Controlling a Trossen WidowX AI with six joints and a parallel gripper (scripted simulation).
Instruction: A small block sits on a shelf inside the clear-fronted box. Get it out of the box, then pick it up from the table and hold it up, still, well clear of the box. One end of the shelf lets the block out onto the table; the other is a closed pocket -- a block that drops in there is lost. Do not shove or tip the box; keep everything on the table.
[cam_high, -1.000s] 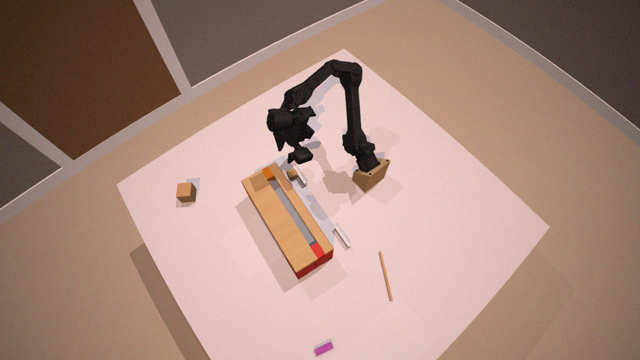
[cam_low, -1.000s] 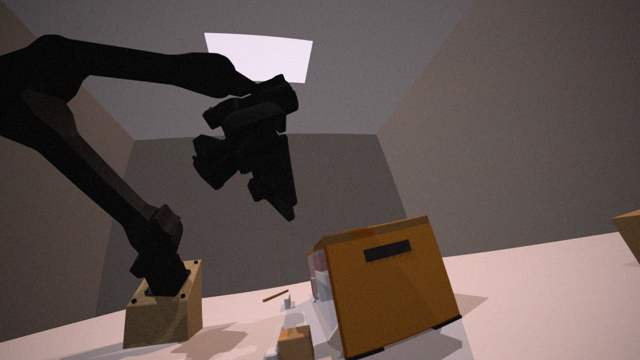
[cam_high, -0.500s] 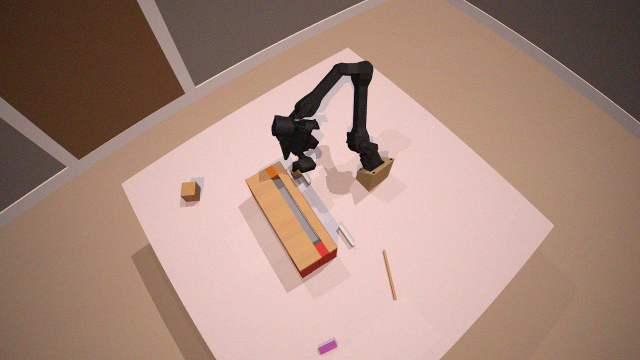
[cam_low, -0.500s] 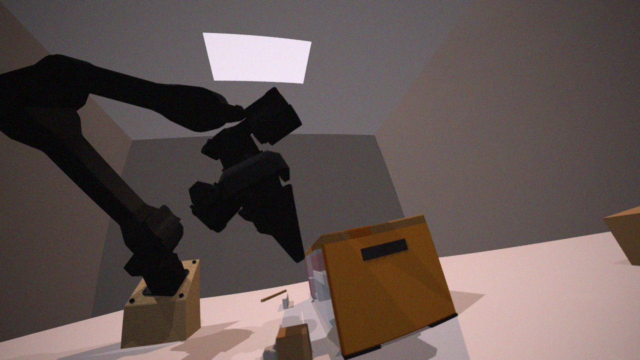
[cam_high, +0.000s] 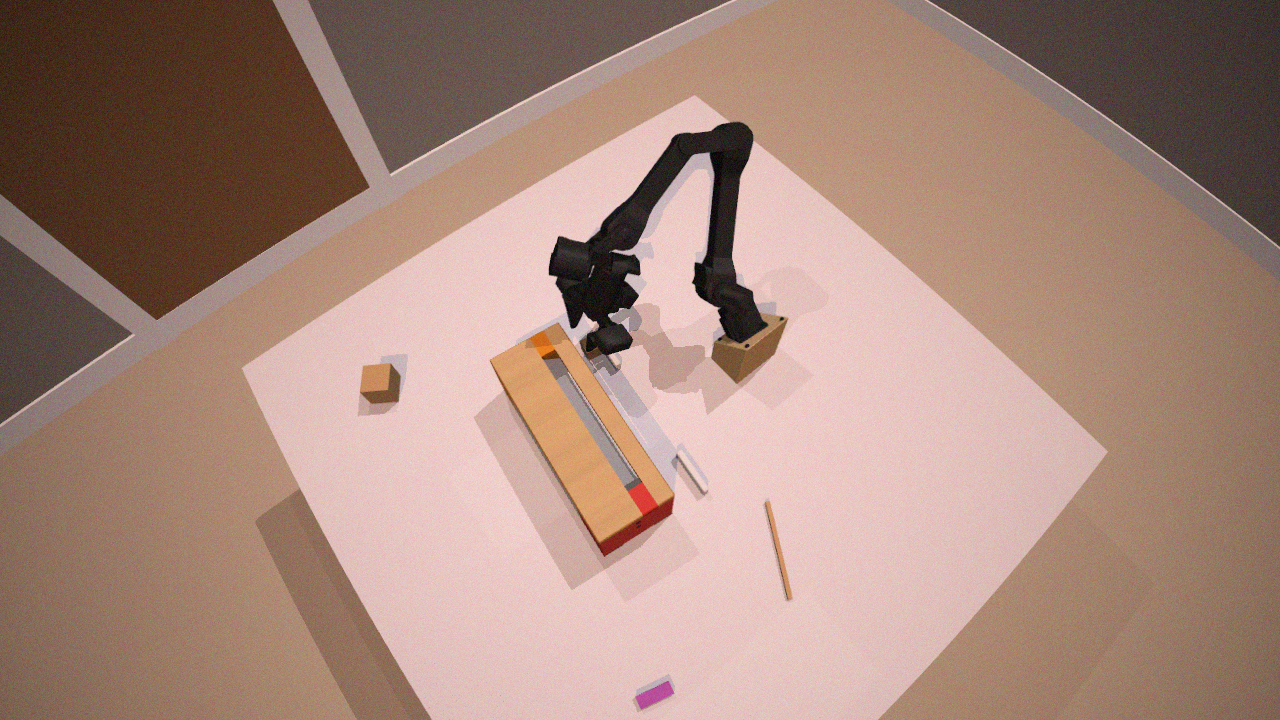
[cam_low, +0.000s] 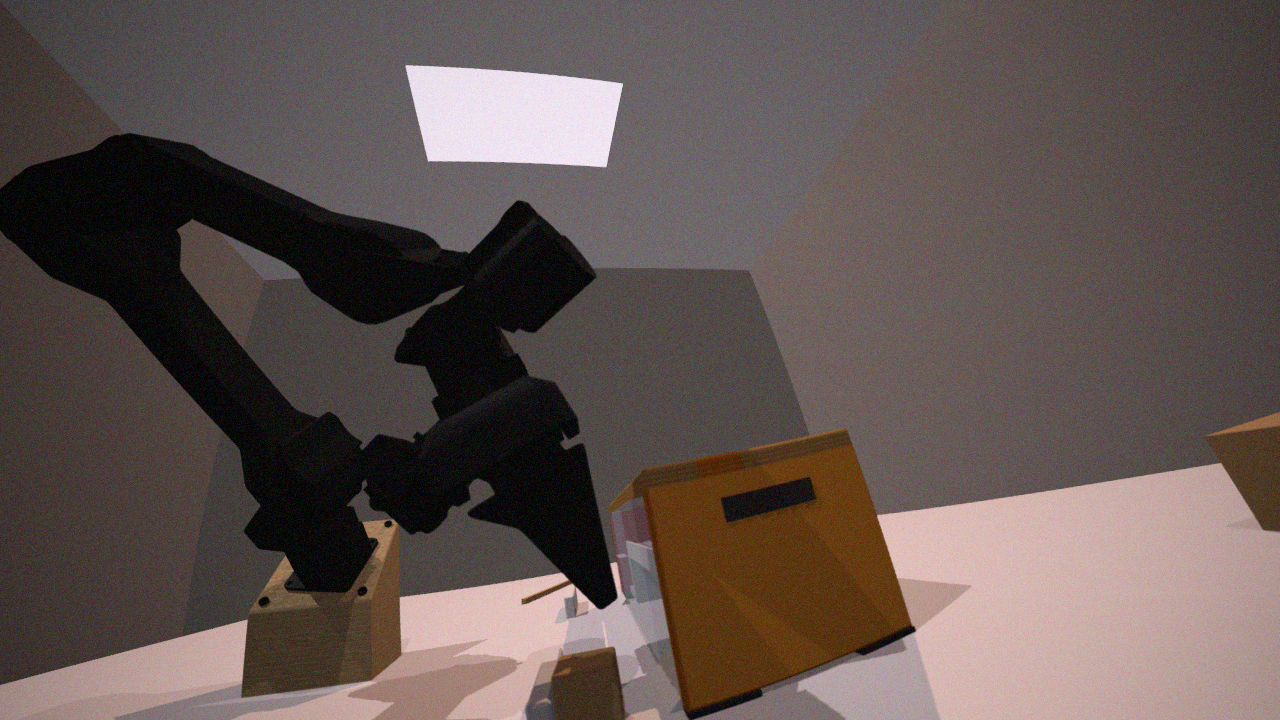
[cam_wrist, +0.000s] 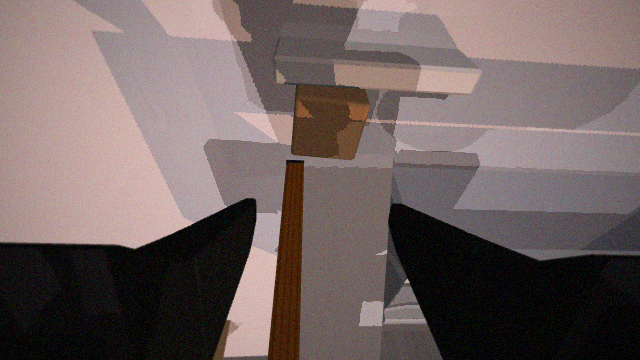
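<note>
Right now the block is 50 mm below my gripper tip and 20 mm behind it. Round my gripper tip: thin wooden stick: 520 mm to the left, 100 mm behind, 60 mm below; then wooden box: 170 mm to the left, 60 mm ahead.
</note>
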